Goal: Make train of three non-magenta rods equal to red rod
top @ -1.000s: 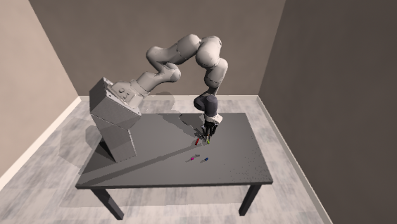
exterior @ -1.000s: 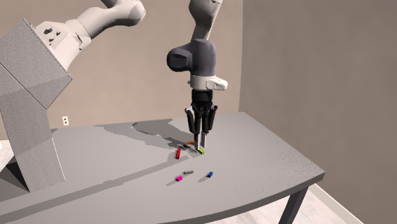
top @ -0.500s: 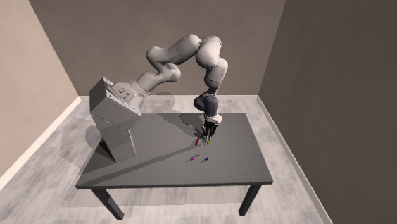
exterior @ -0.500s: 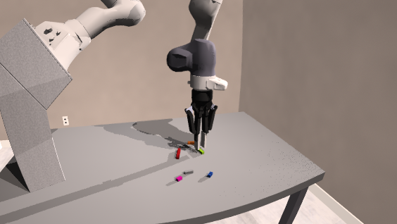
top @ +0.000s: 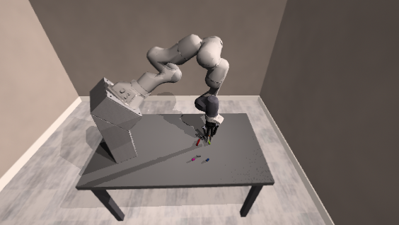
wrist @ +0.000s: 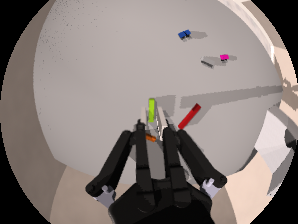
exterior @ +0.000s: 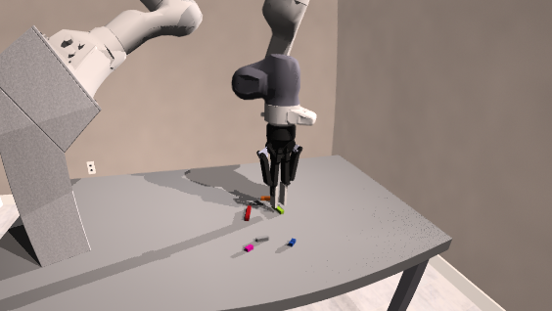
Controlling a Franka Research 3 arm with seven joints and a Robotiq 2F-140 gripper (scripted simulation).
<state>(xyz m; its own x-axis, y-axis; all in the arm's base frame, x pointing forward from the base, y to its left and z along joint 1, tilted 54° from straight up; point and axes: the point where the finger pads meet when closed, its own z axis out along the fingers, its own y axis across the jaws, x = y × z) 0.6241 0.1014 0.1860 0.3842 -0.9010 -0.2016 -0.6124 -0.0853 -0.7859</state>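
My hand is 5 cm above the lime rod. The rest, counted from my hand: grey rod (16 cm to the right, 5 cm below, 4 cm behind); then orange rod (6 cm to the left, 5 cm below, 3 cm behind); then red rod (8 cm behind, 5 cm below, 3 cm to the right).
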